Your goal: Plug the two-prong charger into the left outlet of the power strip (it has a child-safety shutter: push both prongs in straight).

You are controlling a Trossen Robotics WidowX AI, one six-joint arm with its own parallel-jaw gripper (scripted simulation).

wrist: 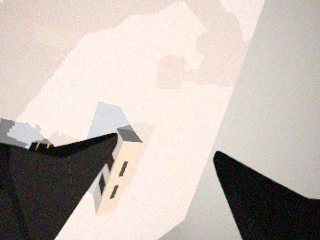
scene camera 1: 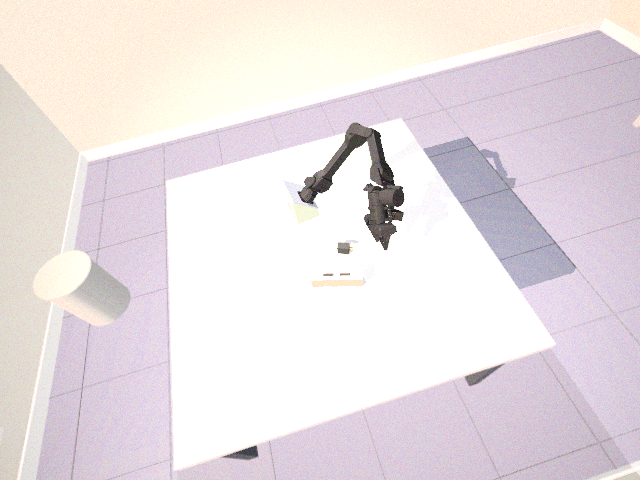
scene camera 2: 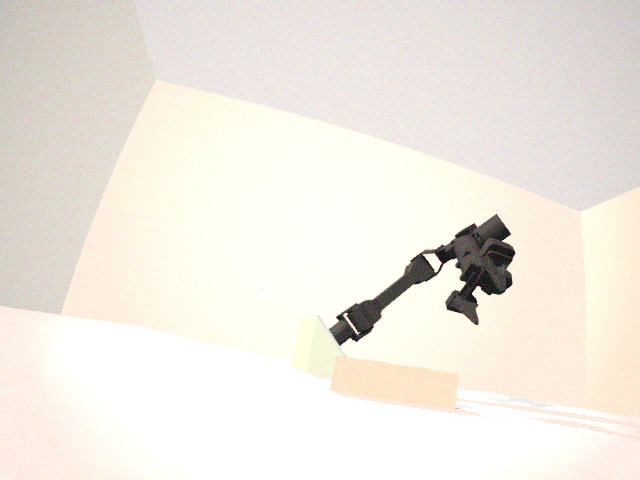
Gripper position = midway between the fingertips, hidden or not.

My gripper [scene camera 2: 489, 308] is open, holding nothing.
My gripper is seen too in the wrist view [wrist: 166, 146] and in scene camera 1 [scene camera 1: 381, 245].
